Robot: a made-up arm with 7 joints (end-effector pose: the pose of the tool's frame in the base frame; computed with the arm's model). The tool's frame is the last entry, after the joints. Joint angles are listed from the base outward.
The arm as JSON. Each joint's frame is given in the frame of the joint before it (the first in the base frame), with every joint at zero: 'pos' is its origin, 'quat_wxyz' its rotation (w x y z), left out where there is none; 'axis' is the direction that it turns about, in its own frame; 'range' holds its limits. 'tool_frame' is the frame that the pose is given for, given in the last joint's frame.
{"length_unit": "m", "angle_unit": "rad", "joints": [
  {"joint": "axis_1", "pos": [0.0, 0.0, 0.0], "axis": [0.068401, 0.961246, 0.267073], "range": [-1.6, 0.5]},
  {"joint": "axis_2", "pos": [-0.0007, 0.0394, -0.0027], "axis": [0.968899, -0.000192, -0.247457], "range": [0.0, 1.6]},
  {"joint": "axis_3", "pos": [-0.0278, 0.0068, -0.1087], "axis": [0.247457, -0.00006, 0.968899], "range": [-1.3, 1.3]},
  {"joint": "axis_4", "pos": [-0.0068, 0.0, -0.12], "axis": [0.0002, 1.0, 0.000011], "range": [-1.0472, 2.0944]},
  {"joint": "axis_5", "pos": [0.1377, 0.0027, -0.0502], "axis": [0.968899, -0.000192, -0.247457], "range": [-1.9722, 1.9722]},
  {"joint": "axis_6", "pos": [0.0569, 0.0, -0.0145], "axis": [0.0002, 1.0, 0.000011], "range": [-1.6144, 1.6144]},
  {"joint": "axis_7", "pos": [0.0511, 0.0, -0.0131], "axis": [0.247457, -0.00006, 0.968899], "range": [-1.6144, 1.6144]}
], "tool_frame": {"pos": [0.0, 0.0, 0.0], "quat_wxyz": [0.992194, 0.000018, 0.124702, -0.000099]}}
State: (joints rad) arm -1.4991 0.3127 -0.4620 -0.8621 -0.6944 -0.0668 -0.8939
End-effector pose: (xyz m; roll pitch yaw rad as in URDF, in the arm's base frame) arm 0.1085 -0.0862 0.1359 1.4481 0.1227 -2.6523
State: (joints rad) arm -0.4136 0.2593 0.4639 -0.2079 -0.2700 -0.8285 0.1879
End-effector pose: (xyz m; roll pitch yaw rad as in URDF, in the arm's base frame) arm 0.2582 0.1789 -0.0891 -0.7461 -1.1725 1.0327
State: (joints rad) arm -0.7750 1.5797 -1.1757 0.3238 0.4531 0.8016 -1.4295
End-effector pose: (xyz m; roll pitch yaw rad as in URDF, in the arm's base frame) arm 0.2700 0.3492 -0.1173 3.0534 0.6346 2.1894
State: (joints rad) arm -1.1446 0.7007 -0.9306 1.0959 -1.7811 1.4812 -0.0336
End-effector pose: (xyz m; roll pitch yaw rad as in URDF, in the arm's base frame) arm 0.3719 0.1419 -0.2198 -2.1511 0.9909 -1.9545
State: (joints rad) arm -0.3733 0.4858 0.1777 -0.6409 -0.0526 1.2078 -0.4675
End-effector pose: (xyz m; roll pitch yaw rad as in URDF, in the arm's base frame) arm 0.2612 0.1255 -0.0850 0.2363 0.4999 -0.2204
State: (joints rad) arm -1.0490 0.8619 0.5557 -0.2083 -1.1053 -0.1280 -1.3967
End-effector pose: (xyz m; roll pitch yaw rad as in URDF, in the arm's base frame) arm 0.2372 0.2201 0.1749 1.4585 -0.3095 -1.9035
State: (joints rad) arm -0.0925 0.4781 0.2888 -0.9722 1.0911 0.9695 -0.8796
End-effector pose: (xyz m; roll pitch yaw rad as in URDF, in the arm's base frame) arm 0.1648 0.1486 -0.0342 1.0594 0.1697 0.4390
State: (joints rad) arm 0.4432 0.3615 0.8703 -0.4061 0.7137 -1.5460 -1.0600
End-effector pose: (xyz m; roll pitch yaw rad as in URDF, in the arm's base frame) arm 0.0523 0.2305 -0.1396 1.8129 0.9521 -0.6974
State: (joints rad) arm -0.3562 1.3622 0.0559 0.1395 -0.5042 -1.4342 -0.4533
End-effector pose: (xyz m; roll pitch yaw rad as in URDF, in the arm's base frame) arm 0.2600 0.2491 0.0166 1.5955 -0.2937 -1.4248
